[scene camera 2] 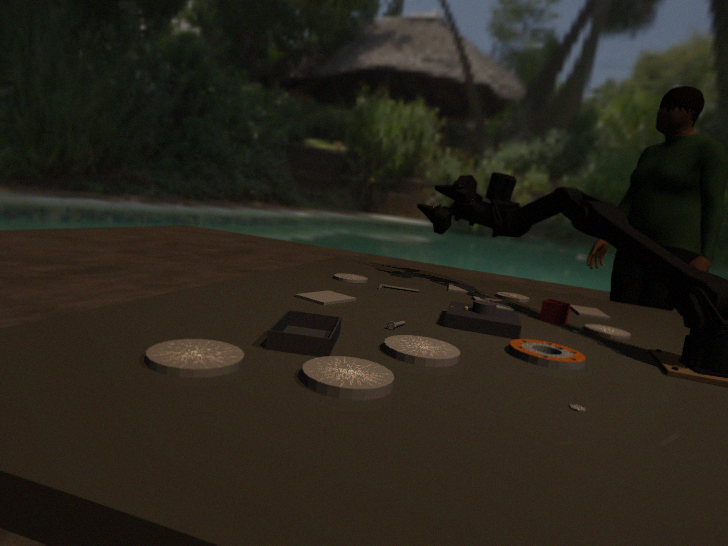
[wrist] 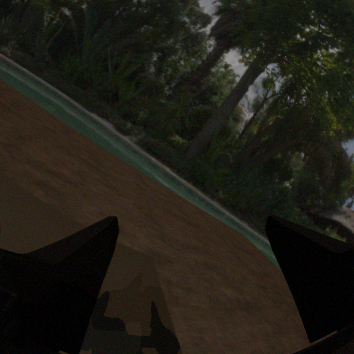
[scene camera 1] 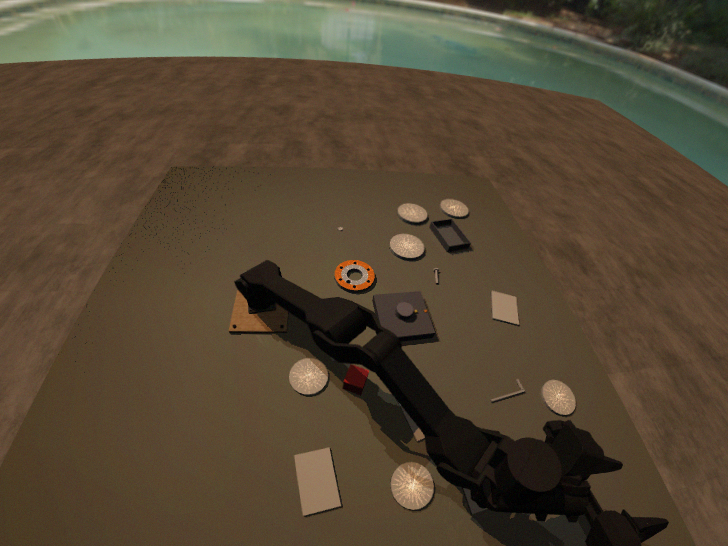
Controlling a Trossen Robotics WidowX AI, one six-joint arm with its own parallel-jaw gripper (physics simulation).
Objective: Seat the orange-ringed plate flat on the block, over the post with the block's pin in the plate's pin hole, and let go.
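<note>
The orange-ringed plate lies flat on the table, apart from the block, its centre hole open. The dark block has a round post standing bare on its top. A small yellow pin is beside the post, with another small orange spot near the block's edge. My gripper is open and empty, raised high above the table and far from plate and block. Neither shows in the wrist view.
My arm passes over the table near the block and a red cube. A dark open tray, a bolt, an L-shaped key, pale discs and flat pale pieces lie around.
</note>
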